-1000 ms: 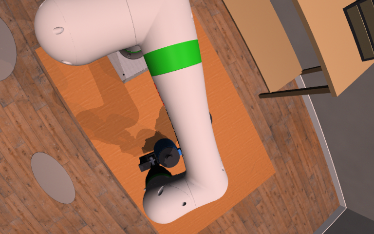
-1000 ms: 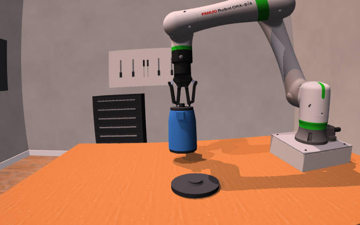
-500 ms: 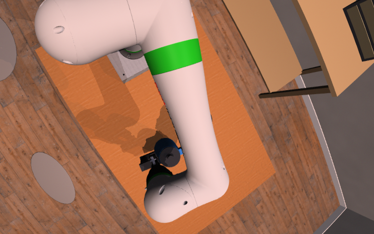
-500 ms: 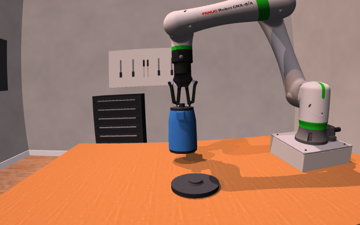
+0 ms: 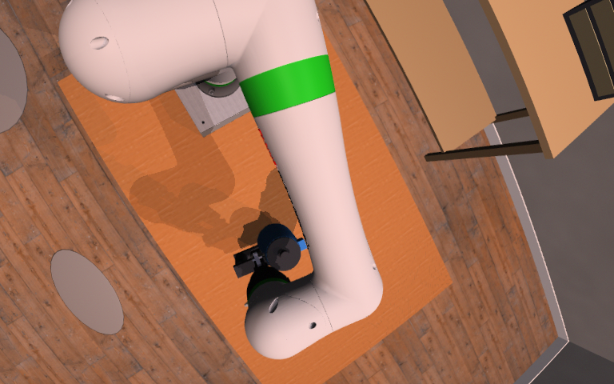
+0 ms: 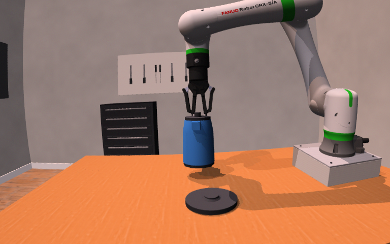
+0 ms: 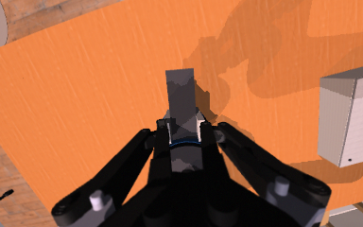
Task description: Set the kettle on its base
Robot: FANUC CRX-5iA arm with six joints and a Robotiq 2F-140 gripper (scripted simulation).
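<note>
My hand is 50 mm above the blue kettle, 30 mm to the right of it and 10 mm short of it. Round my hand: dark round base: 310 mm to the left, 190 mm below, 10 mm behind.
</note>
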